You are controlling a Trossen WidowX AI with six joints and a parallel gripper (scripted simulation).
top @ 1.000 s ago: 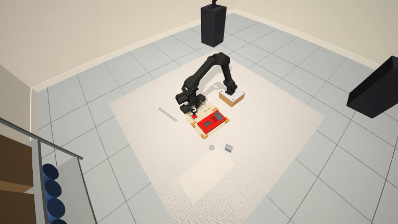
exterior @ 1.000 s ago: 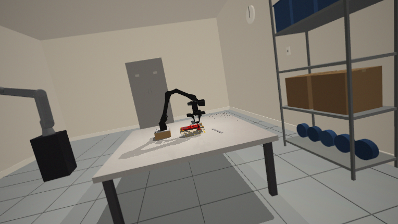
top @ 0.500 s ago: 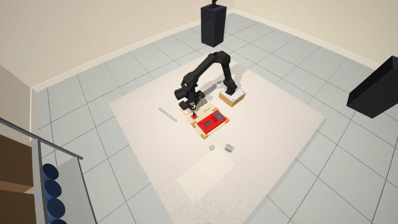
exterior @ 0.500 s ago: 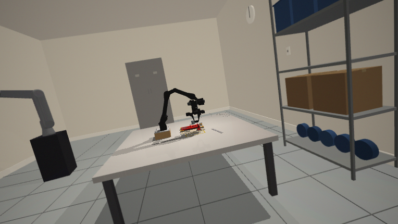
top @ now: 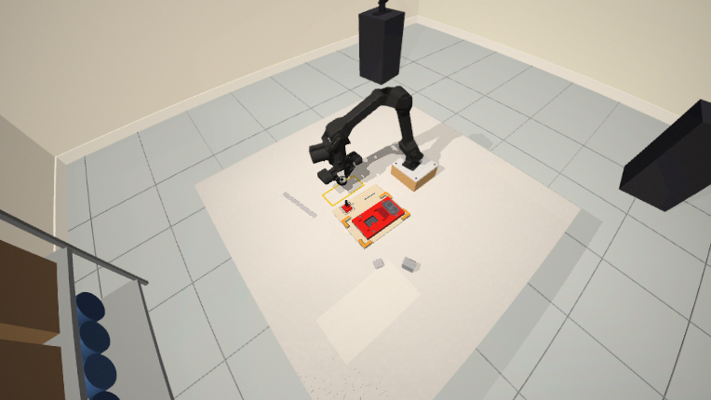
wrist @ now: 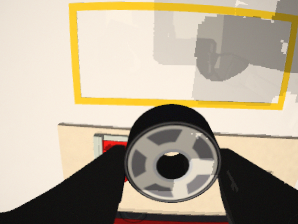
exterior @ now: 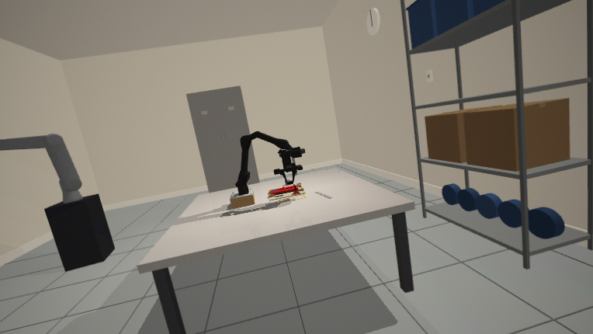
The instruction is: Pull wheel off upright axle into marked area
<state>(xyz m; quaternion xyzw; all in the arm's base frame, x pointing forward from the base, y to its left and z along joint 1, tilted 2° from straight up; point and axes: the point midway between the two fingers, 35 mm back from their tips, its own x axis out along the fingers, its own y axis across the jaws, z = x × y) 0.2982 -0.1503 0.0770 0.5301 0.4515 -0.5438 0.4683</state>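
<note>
Now: gripper tip 7 cm above the upright axle, 6 cm to the right of it and 5 cm short of it. From my gripper tip the other things lie so: wheel right at my gripper tip; then grey strip 17 cm ahead, 12 cm to the right, 10 cm below.
</note>
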